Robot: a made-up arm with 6 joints. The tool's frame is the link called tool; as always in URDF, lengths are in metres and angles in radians. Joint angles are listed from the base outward.
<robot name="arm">
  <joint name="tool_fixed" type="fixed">
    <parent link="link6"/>
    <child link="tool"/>
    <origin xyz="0 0 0" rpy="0 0 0"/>
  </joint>
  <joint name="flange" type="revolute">
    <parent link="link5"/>
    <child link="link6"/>
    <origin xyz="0.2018 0 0" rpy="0 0 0"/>
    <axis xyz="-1 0 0"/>
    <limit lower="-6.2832" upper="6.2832"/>
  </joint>
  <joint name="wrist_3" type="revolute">
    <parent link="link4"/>
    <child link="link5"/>
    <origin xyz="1.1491 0 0" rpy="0 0 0"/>
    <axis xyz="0 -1 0"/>
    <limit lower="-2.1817" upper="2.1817"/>
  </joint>
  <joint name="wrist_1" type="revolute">
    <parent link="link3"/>
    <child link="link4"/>
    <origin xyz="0 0 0.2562" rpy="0 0 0"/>
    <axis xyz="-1 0 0"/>
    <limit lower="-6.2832" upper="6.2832"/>
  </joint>
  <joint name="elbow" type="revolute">
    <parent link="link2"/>
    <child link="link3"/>
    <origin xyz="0 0 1.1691" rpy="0 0 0"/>
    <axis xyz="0 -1 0"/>
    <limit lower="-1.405" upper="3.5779"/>
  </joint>
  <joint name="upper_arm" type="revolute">
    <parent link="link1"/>
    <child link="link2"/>
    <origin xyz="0.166 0 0" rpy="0 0 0"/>
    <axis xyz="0 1 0"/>
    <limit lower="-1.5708" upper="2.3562"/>
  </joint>
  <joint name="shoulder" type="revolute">
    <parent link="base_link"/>
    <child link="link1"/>
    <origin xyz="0 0 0.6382" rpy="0 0 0"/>
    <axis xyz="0 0 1"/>
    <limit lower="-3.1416" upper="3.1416"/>
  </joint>
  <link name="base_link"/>
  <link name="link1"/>
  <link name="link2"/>
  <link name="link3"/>
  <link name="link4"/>
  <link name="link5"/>
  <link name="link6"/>
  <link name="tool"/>
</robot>
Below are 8 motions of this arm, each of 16 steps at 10 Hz.
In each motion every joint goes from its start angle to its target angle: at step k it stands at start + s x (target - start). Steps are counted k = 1, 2, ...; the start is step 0. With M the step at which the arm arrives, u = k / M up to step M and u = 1 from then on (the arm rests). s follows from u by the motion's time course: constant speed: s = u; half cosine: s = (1 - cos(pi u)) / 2; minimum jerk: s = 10 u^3 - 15 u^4 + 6 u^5.
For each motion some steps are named. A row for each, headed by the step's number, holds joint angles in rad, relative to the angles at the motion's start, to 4 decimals.
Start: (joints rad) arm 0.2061 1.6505 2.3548 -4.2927 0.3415 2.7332
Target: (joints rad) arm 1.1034 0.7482 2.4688 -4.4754 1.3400 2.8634
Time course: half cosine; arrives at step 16
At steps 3, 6, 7, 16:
3: 0.0756 -0.0760 0.0096 -0.0154 0.0841 0.0110
6: 0.2770 -0.2785 0.0352 -0.0564 0.3082 0.0402
7: 0.3611 -0.3631 0.0459 -0.0735 0.4019 0.0524
16: 0.8973 -0.9023 0.1140 -0.1827 0.9985 0.1302

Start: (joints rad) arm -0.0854 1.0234 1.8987 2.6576 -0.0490 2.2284
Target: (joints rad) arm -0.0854 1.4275 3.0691 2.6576 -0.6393 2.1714
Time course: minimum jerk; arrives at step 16
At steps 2, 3, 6, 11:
2: 0.0000 0.0065 0.0188 0.0000 -0.0095 -0.0009
3: 0.0000 0.0197 0.0571 0.0000 -0.0288 -0.0028
6: 0.0000 0.1112 0.3221 0.0000 -0.1625 -0.0157
11: 0.0000 0.3314 0.9597 0.0000 -0.4840 -0.0467

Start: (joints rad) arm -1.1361 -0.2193 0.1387 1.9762 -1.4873 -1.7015
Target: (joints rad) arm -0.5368 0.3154 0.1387 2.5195 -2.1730 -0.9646
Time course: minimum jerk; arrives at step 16
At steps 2, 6, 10, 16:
2: 0.0096 0.0086 0.0000 0.0087 -0.0110 0.0118
6: 0.1649 0.1472 0.0000 0.1495 -0.1887 0.2028
10: 0.4344 0.3875 0.0000 0.3938 -0.4970 0.5341
16: 0.5993 0.5347 0.0000 0.5433 -0.6857 0.7369

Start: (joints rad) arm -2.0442 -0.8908 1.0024 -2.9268 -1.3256 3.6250
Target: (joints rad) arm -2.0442 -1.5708 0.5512 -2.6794 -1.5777 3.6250
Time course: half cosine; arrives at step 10
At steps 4, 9, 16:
4: 0.0000 -0.2349 -0.1559 0.0855 -0.0871 0.0000
9: 0.0000 -0.6634 -0.4402 0.2413 -0.2459 0.0000
16: 0.0000 -0.6800 -0.4512 0.2474 -0.2521 0.0000

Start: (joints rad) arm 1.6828 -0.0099 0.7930 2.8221 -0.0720 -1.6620
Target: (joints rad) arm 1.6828 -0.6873 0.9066 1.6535 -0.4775 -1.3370
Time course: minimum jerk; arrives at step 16
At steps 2, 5, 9, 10, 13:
2: 0.0000 -0.0109 0.0018 -0.0188 -0.0065 0.0052
5: 0.0000 -0.1219 0.0204 -0.2104 -0.0730 0.0585
9: 0.0000 -0.4173 0.0700 -0.7198 -0.2498 0.2002
10: 0.0000 -0.4910 0.0823 -0.8470 -0.2939 0.2356
13: 0.0000 -0.6444 0.1081 -1.1116 -0.3857 0.3092

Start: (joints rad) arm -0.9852 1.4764 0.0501 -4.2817 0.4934 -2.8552
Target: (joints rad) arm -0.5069 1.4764 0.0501 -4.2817 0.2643 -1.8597
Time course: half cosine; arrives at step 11
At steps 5, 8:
5: 0.2051 0.0000 0.0000 0.0000 -0.0982 0.4269
8: 0.3958 0.0000 0.0000 0.0000 -0.1896 0.8237

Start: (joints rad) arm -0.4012 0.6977 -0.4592 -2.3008 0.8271 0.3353
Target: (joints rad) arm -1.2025 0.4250 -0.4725 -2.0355 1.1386 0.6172
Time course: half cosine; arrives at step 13
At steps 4, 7, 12, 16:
4: -0.1731 -0.0589 -0.0029 0.0573 0.0673 0.0609
7: -0.4489 -0.1528 -0.0075 0.1486 0.1745 0.1579
12: -0.7897 -0.2687 -0.0131 0.2614 0.3070 0.2778
16: -0.8013 -0.2727 -0.0133 0.2653 0.3115 0.2819

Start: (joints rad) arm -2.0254 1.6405 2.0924 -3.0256 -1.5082 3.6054
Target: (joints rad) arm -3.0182 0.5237 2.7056 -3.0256 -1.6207 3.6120
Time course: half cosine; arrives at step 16
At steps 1, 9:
1: -0.0095 -0.0107 0.0059 0.0000 -0.0011 0.0001
9: -0.5932 -0.6673 0.3664 0.0000 -0.0672 0.0039

